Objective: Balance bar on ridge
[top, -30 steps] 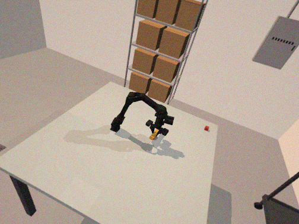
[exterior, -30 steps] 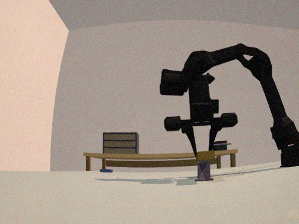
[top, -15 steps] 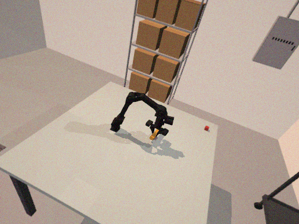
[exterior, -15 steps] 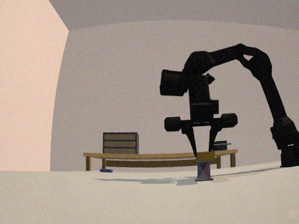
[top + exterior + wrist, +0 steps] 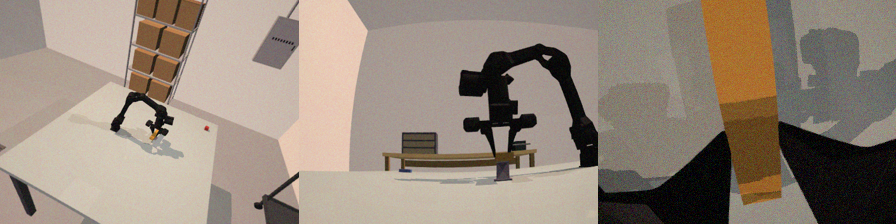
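Now: gripper tip 30 mm to the right of the orange bar. The rest, counted from my gripper tip: red cube: 410 mm ahead, 430 mm to the left, 40 mm below.
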